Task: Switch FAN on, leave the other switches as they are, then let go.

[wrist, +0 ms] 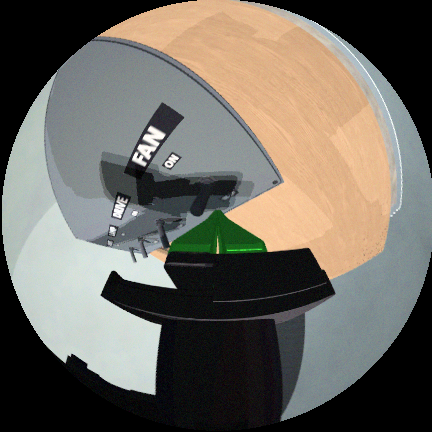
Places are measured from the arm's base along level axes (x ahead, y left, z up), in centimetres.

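Pixels of known places: gripper, fingertip midpoint: [217,214].
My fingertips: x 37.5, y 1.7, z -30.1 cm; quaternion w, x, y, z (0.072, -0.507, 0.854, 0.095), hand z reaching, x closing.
Ahead of a thing's pixels: the offset from my fingertips to its top centre. "pt": to the spot under its first point. Level surfaces: height alone.
The FAN switch lever @[pt dx +2.7, dy -0.2, dz +1.3 cm] [200,201] is a dark, shadowed stub on the grey panel [95,95]. Its end points down and slightly left in the view, and I cannot tell for certain which position it is in. The FAN label @[dx +9.2, dy +1.8, dz +1.1 cm] [148,146] and the small ON label @[pt dx +6.8, dy +1.3, dz -0.6 cm] [171,161] are up and left of its base. A small label, partly in shadow, is at its lower right. My gripper [217,214] is shut and empty. Its green fingertips are just right of the lever's end in the view; whether they touch it is not clear.
The DRIVE switch lever @[pt dx -1.4, dy +11.2, dz -0.5 cm] [163,235] stands left of the fingers, below the DRIVE label @[dx +6.6, dy +13.5, dz +1.1 cm] [120,206]. Two smaller levers [143,248] [132,255] stand farther left. The panel's corner @[pt dx -1.5, dy -7.0, dz -5.8 cm] [278,181] is at the right, over the wooden table @[dz -12.2 cm] [300,110].
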